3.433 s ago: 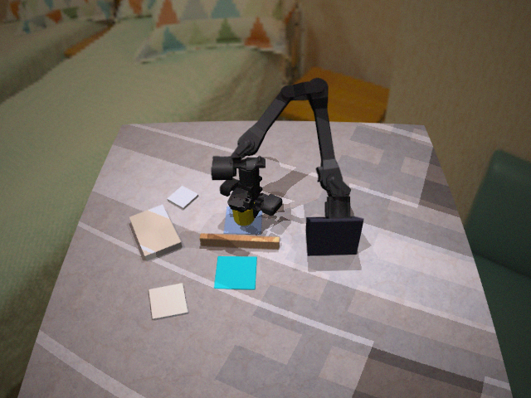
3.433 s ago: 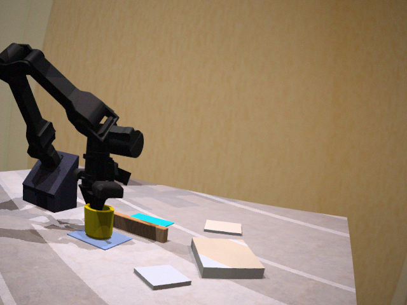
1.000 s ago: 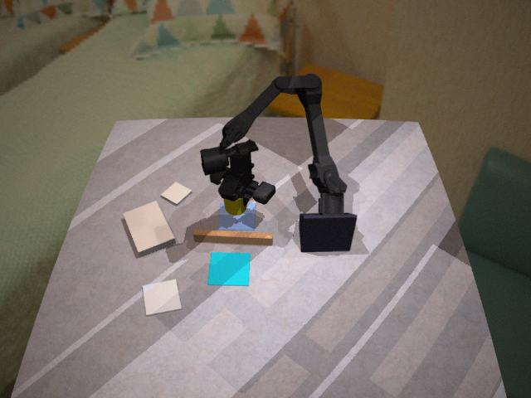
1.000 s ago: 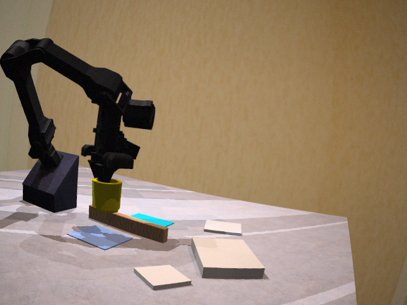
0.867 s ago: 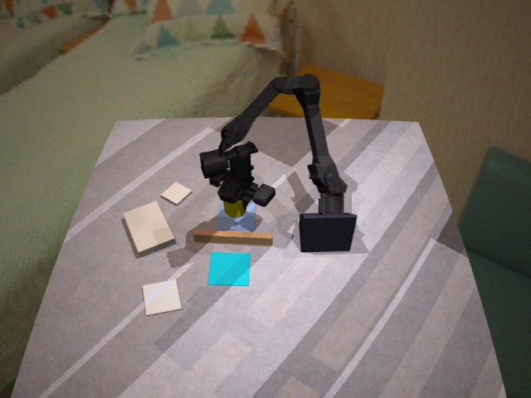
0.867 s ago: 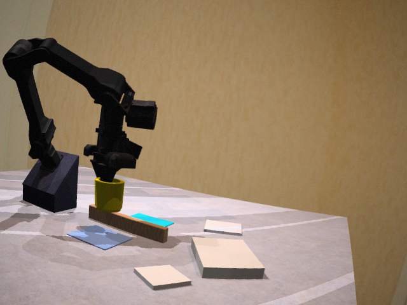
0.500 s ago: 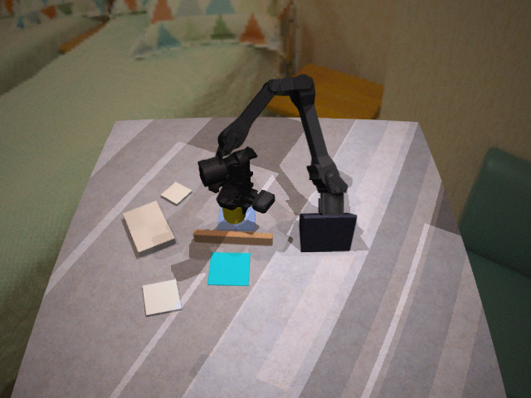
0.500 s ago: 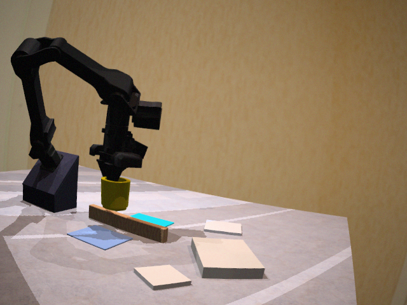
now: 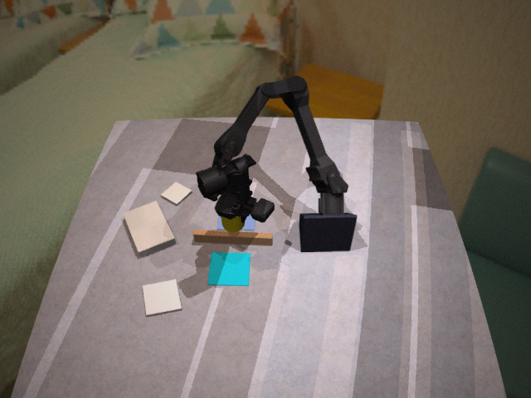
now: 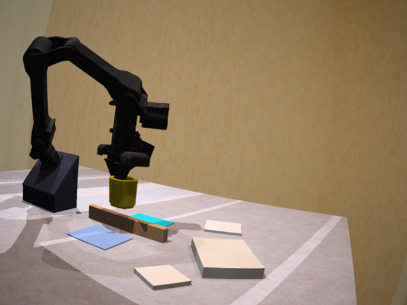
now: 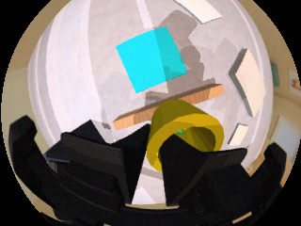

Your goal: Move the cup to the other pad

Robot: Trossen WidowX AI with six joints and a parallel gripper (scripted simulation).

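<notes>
Now: gripper tip 110 mm above the cyan pad, 100 mm to the right of it and 40 mm short of it. Round my gripper tip: wooden bar (90 mm below, 30 mm ahead); then yellow cup (20 mm to the right, 20 mm ahead); then light blue pad (110 mm to the right, 110 mm below, 20 mm ahead).
</notes>
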